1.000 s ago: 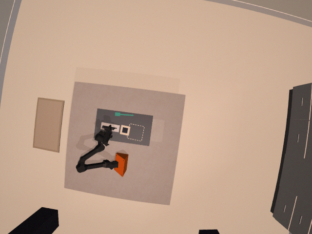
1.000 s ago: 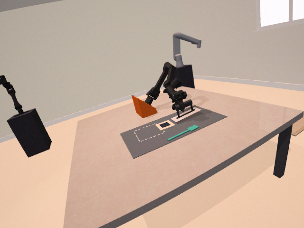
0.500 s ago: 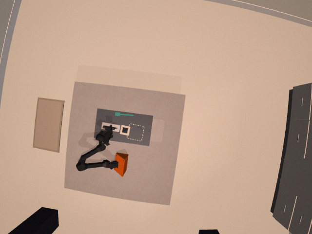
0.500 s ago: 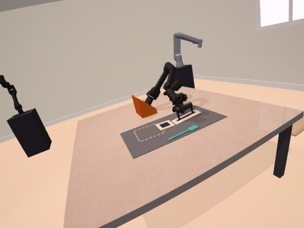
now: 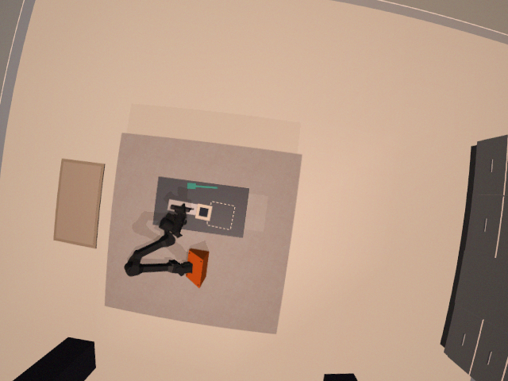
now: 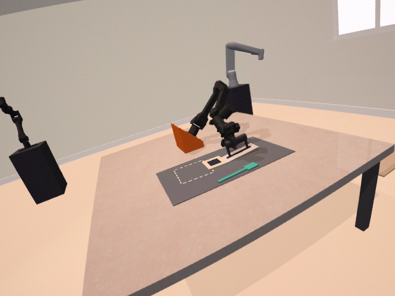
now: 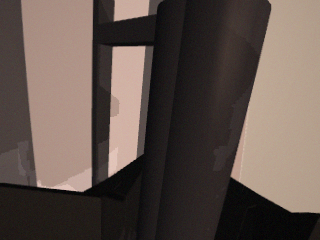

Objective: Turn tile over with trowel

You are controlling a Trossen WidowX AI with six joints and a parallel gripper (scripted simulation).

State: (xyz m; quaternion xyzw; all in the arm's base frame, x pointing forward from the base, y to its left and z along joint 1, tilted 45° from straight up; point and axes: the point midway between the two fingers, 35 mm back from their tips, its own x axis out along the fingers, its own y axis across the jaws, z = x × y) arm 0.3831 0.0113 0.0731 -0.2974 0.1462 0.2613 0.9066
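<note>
The dark mat lies 10 mm behind my gripper tip, 90 mm to the right of it and 80 mm below it. The rest, counted from my gripper tip: cream tile 50 mm behind, 120 mm to the right, 50 mm below; green trowel 130 mm ahead, 80 mm to the right, 50 mm below.
</note>
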